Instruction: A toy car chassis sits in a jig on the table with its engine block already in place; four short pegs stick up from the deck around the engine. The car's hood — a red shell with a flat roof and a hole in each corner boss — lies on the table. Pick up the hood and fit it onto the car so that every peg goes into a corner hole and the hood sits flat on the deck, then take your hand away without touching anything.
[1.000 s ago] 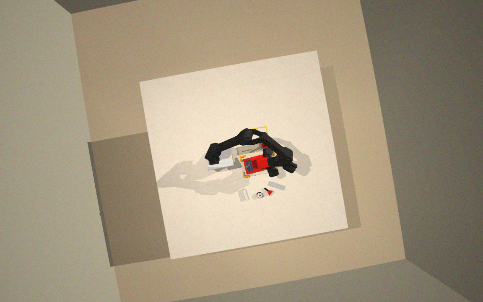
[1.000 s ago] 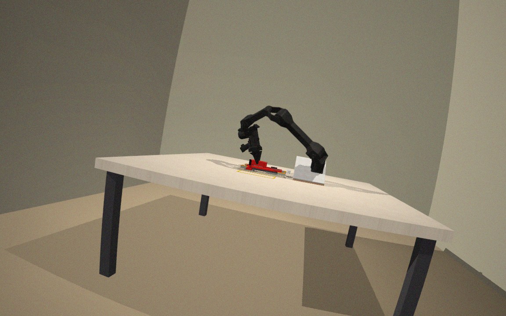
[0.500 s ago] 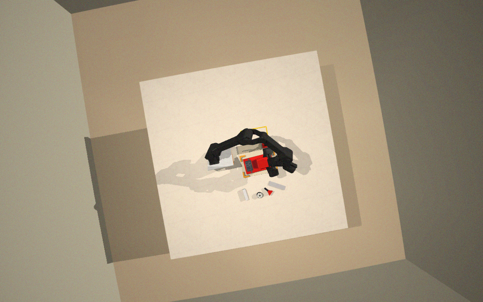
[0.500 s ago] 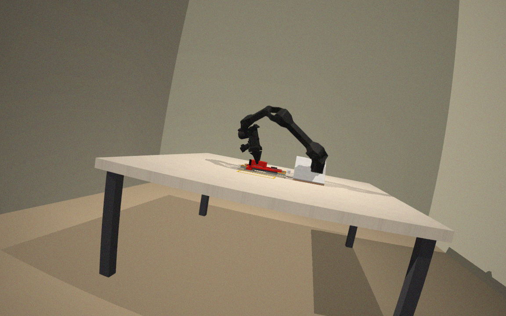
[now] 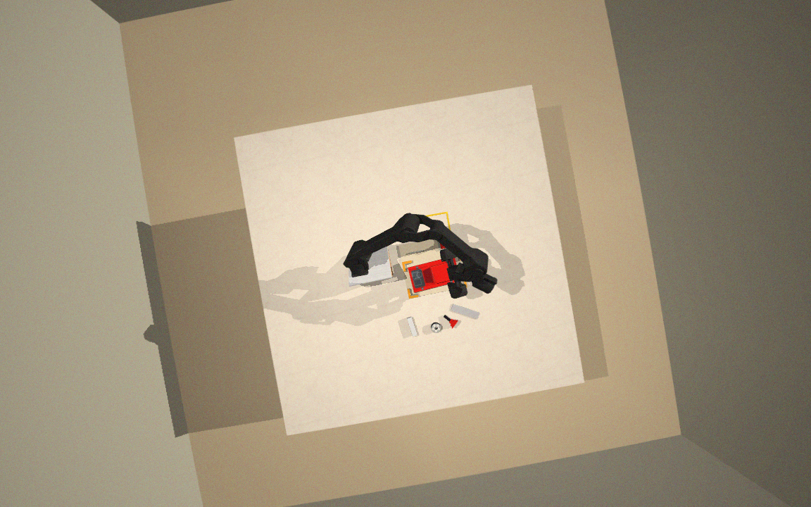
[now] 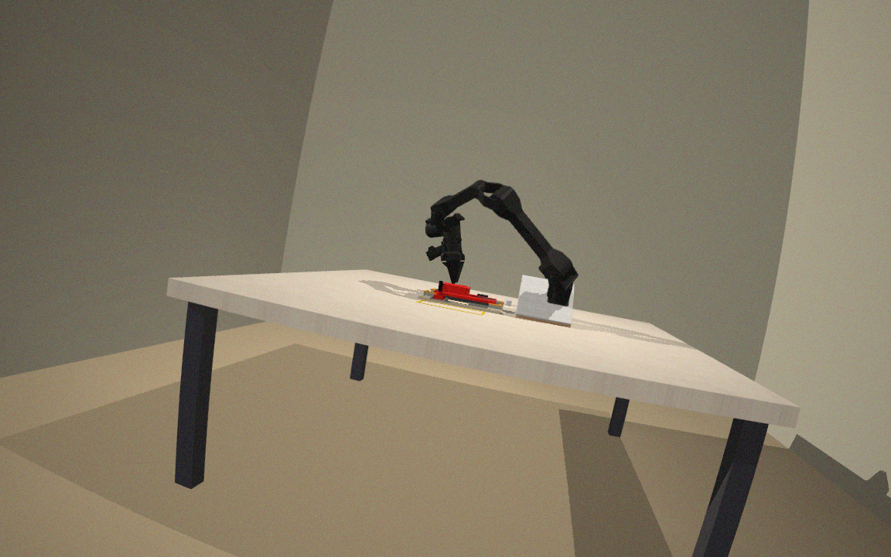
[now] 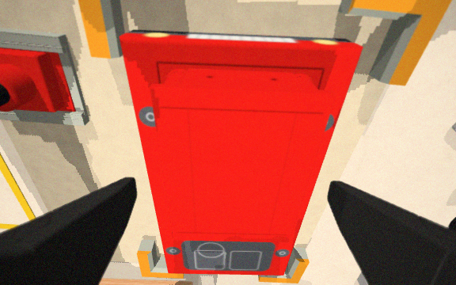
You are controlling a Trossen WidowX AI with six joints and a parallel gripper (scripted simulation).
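The red hood lies 2 cm below my gripper tip. From my gripper tip the other things lie so: white bar 18 cm behind, 20 cm to the right, 5 cm below; then grey bar 6 cm ahead, 19 cm to the right, 5 cm below; then engine block 3 cm below.
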